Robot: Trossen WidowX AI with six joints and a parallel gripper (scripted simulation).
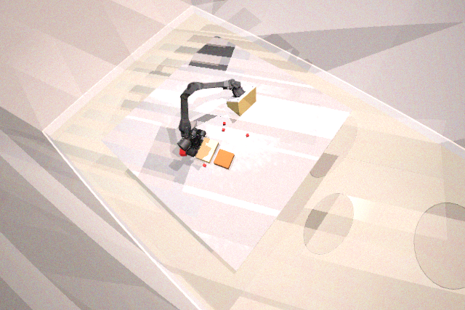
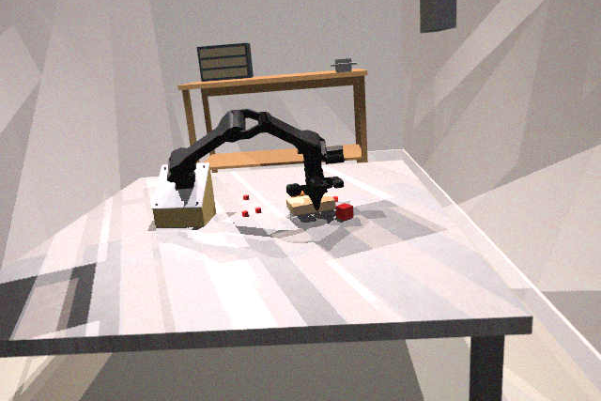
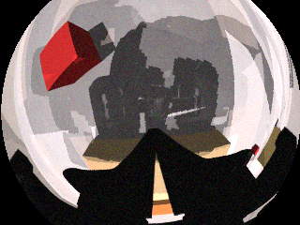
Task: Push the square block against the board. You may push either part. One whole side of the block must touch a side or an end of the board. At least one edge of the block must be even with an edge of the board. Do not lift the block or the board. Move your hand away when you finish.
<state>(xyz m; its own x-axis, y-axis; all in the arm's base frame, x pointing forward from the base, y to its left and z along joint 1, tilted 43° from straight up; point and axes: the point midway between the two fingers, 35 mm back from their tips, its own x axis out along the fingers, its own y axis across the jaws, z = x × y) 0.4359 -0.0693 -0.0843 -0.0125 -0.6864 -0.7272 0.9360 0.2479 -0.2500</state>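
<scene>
The board is 30 mm behind my gripper tip and 60 mm to the left of it. Also, from my gripper tip: orange square block (60 mm behind, 190 mm to the left); red cube (90 mm ahead, 50 mm to the right, 10 mm above).
</scene>
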